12 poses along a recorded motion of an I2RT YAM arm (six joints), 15 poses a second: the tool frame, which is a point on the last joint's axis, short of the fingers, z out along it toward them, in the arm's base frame.
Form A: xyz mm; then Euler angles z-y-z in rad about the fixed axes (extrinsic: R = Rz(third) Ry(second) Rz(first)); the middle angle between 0 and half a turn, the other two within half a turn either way.
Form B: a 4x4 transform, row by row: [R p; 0 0 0 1], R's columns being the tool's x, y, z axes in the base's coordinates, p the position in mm. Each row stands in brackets. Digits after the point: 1 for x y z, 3 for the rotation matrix.
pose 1, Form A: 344.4 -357.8 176.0 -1.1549 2.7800 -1.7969
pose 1, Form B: [[-0.807 0.586 -0.079 344.4], [0.573 0.743 -0.345 -357.8], [-0.143 -0.324 -0.935 176.0], [0 0 0 1]]
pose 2, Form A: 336.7 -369.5 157.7 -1.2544 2.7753 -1.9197
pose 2, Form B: [[-0.794 0.596 -0.122 336.7], [0.598 0.727 -0.337 -369.5], [-0.111 -0.340 -0.934 157.7], [0 0 0 1]]
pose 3, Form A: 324.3 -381.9 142.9 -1.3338 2.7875 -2.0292
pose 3, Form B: [[-0.774 0.614 -0.153 324.3], [0.628 0.714 -0.311 -381.9], [-0.081 -0.337 -0.938 142.9], [0 0 0 1]]
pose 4, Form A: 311.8 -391.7 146.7 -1.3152 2.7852 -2.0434
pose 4, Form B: [[-0.754 0.638 -0.159 311.8], [0.651 0.692 -0.311 -391.7], [-0.088 -0.338 -0.937 146.7], [0 0 0 1]]
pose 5, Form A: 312.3 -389.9 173.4 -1.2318 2.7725 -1.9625
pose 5, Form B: [[-0.753 0.643 -0.138 312.3], [0.647 0.686 -0.333 -389.9], [-0.120 -0.340 -0.933 173.4], [0 0 0 1]]
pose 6, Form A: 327.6 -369.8 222.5 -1.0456 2.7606 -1.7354
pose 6, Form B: [[-0.777 0.626 -0.061 327.6], [0.601 0.710 -0.367 -369.8], [-0.186 -0.322 -0.928 222.5], [0 0 0 1]]
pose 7, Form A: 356.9 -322.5 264.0 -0.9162 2.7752 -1.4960
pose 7, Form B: [[-0.834 0.552 0.027 356.9], [0.508 0.784 -0.357 -322.5], [-0.218 -0.284 -0.934 264.0], [0 0 0 1]]
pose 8, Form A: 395.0 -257.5 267.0 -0.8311 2.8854 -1.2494
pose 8, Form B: [[-0.907 0.414 0.080 395.0], [0.385 0.891 -0.240 -257.5], [-0.171 -0.187 -0.967 267.0], [0 0 0 1]]
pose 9, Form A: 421.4 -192.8 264.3 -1.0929 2.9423 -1.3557
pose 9, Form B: [[-0.964 0.264 0.042 421.4], [0.251 0.948 -0.193 -192.8], [-0.091 -0.176 -0.980 264.3], [0 0 0 1]]
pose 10, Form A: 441.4 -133.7 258.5 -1.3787 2.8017 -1.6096
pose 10, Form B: [[-0.974 0.227 -0.013 441.4], [0.218 0.917 -0.333 -133.7], [-0.064 -0.327 -0.943 258.5], [0 0 0 1]]
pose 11, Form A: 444.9 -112.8 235.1 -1.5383 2.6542 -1.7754
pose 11, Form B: [[-0.973 0.211 -0.095 444.9], [0.231 0.858 -0.459 -112.8], [-0.015 -0.468 -0.884 235.1], [0 0 0 1]]
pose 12, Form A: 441.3 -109.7 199.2 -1.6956 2.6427 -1.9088
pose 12, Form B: [[-0.972 0.171 -0.159 441.3], [0.226 0.863 -0.451 -109.7], [0.060 -0.475 -0.878 199.2], [0 0 0 1]]
